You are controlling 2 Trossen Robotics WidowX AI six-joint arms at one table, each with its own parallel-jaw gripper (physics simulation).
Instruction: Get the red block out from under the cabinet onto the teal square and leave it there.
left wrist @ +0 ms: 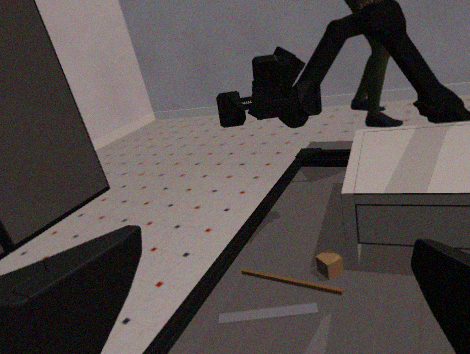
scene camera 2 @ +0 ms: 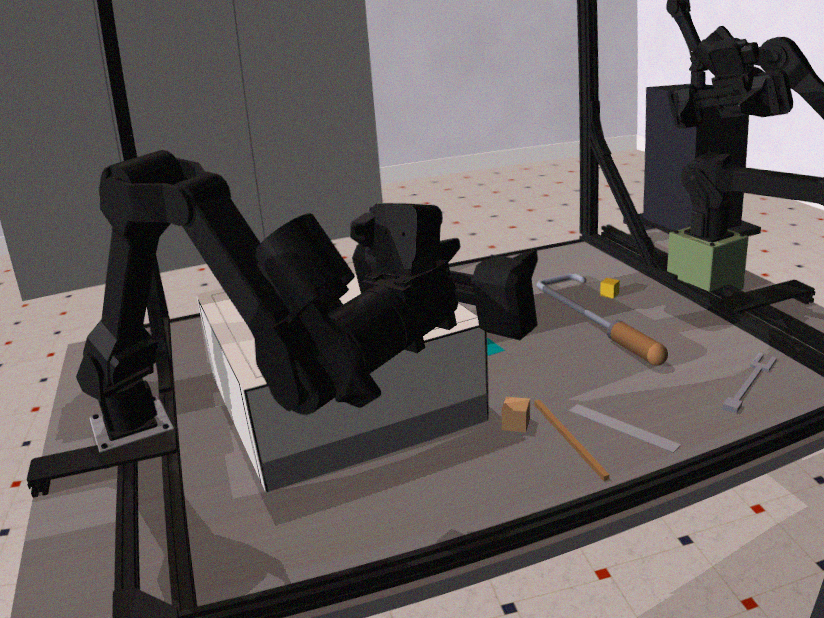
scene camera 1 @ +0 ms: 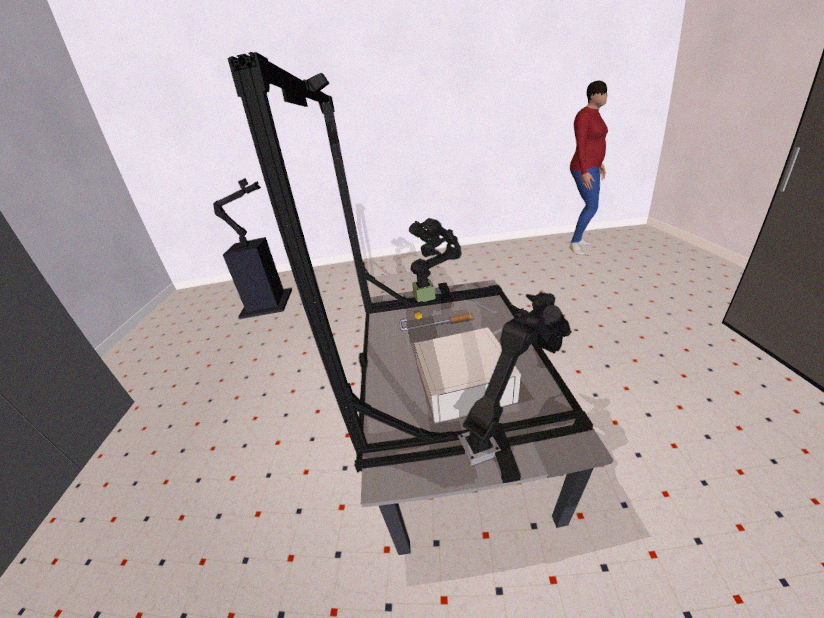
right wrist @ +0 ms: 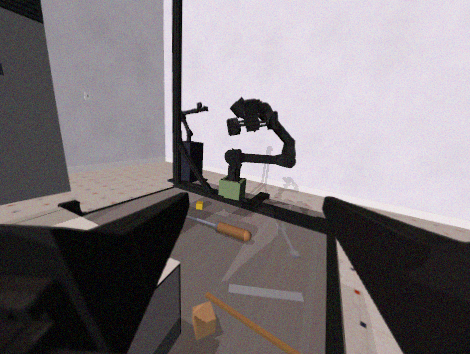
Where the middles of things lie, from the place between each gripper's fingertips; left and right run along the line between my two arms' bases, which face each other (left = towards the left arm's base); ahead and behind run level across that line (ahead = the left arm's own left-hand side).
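Scene:
There's a wrench (scene camera 2: pixel 734 404) 160 mm ahead of my left hand, 40 mm to the right of it and 330 mm below it. Also counting from my left hand, the thin wooden stick (scene camera 2: pixel 600 471) is 140 mm ahead, 330 mm to the right and 330 mm below, and the flat grey ruler (scene camera 2: pixel 623 427) is 150 mm ahead, 260 mm to the right and 340 mm below. As for the wooden-handled tool (scene camera 2: pixel 655 353), my left hand is 110 mm past it, 90 mm to the left of it and 320 mm above it.
From my right hand, that thin wooden stick is 10 cm to the left, 2 cm behind and 26 cm below, while the flat grey ruler is 17 cm to the left and 26 cm below. The white cabinet (scene camera 2: pixel 443 389) is 11 cm to the right of my right hand, 25 cm behind it and 20 cm below it. And then there's the tan cube (scene camera 2: pixel 516 411): my right hand is 25 cm above it, 8 cm past it and 6 cm to the right of it.

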